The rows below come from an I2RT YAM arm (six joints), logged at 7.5 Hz.
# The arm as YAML. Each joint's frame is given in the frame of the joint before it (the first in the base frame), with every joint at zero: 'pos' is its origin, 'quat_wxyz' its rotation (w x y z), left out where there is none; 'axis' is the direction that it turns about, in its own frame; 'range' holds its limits. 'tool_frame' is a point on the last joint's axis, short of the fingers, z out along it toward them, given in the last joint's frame.
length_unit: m
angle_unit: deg
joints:
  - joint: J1
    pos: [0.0, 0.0, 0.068]
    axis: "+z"
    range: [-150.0, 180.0]
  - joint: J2
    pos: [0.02, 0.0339, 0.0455]
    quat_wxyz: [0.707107, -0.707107, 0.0, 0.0]
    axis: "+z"
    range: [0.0, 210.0]
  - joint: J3
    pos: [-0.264, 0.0, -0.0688]
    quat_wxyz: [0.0, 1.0, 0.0, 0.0]
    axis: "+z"
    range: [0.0, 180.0]
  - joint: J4
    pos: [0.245, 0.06, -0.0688]
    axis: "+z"
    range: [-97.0, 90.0]
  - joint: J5
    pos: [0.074, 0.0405, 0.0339]
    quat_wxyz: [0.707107, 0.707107, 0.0, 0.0]
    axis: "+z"
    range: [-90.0, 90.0]
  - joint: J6
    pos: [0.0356, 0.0, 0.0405]
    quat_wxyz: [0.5, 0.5, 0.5, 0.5]
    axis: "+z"
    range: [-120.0, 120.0]
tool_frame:
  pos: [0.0, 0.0, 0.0]
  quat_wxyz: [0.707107, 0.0, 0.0, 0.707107]
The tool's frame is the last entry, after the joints.
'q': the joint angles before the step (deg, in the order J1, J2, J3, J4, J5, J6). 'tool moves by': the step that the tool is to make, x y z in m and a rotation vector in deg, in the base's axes. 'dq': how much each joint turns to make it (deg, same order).
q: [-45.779, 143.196, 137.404, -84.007, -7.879, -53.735]
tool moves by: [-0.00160, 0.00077, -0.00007, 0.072, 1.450, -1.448]
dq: [0.000, 0.001, 0.002, -0.876, 0.983, 1.464]
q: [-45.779, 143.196, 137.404, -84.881, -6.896, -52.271]
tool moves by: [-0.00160, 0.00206, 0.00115, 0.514, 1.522, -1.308]
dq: [0.087, 0.000, 0.262, -1.531, 0.699, 1.420]
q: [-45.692, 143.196, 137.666, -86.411, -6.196, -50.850]
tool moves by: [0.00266, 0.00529, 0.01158, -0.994, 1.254, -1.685]
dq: [0.787, 0.003, 2.694, -2.627, 1.508, 2.535]
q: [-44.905, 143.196, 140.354, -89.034, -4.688, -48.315]
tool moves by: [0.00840, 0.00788, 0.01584, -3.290, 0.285, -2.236]
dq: [1.573, -0.110, 3.520, -1.312, 2.514, 3.847]
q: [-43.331, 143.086, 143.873, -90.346, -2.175, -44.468]
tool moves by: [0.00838, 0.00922, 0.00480, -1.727, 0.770, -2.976]
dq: [1.638, -0.041, 1.054, -0.395, 1.858, 4.590]
